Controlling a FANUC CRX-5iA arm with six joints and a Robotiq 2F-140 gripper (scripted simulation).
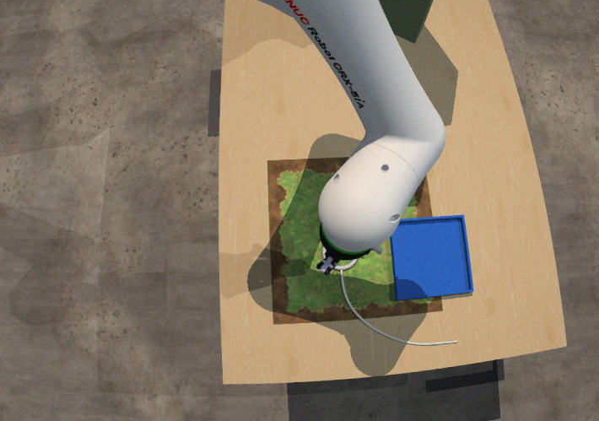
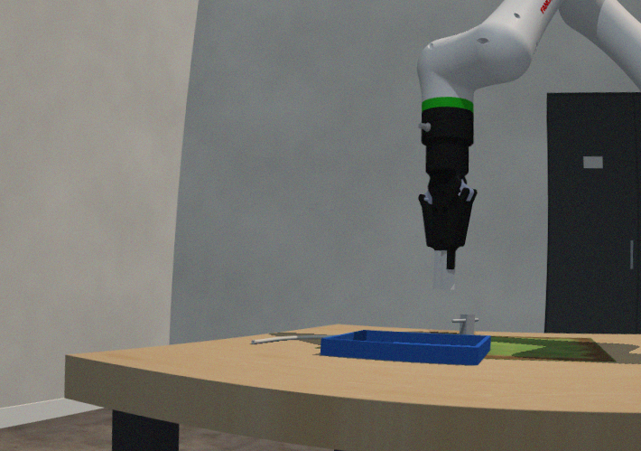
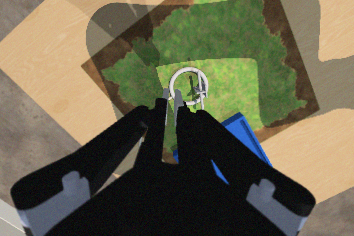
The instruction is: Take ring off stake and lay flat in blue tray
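Right now the ring is 20 mm behind my hand, 30 mm to the left of it and 110 mm below it. The rest, counted from my hand: grey stake 30 mm behind, 50 mm to the left, 100 mm below; green mat 40 mm behind, 80 mm to the left, 130 mm below; blue tray 100 mm ahead, 220 mm to the left, 110 mm below.
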